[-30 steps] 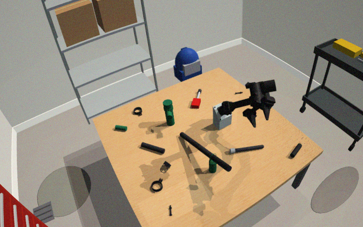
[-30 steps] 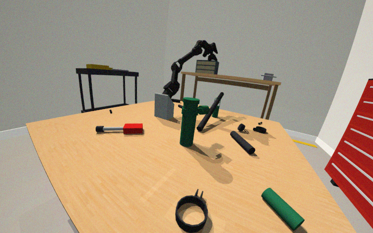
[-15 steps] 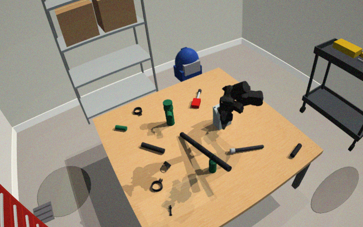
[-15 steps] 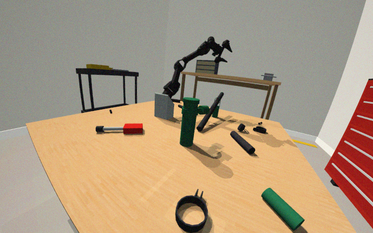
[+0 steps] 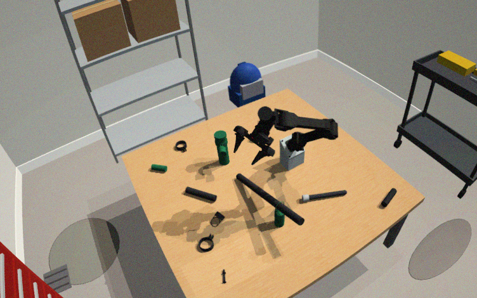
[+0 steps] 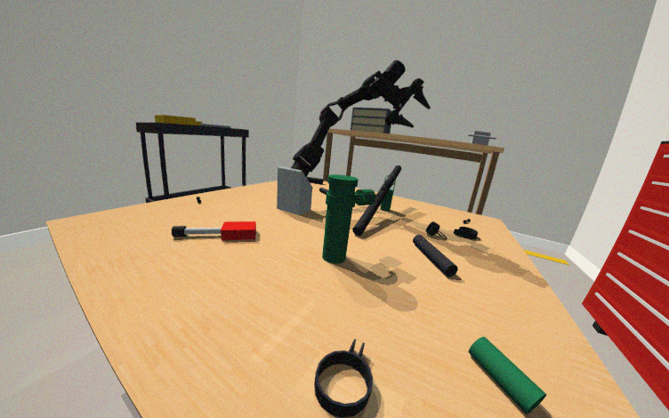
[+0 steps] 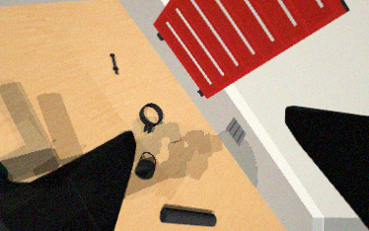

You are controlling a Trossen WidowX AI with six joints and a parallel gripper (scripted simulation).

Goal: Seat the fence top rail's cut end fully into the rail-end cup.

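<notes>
Right now my gripper tip is 360 mm to the left of the green rail-end cup, 250 mm above it and 70 mm past it. Also, from my gripper tip: green tube: 580 mm to the right, 380 mm below, 250 mm ahead; then red-handled tool: 530 mm to the right, 430 mm behind, 390 mm below.
</notes>
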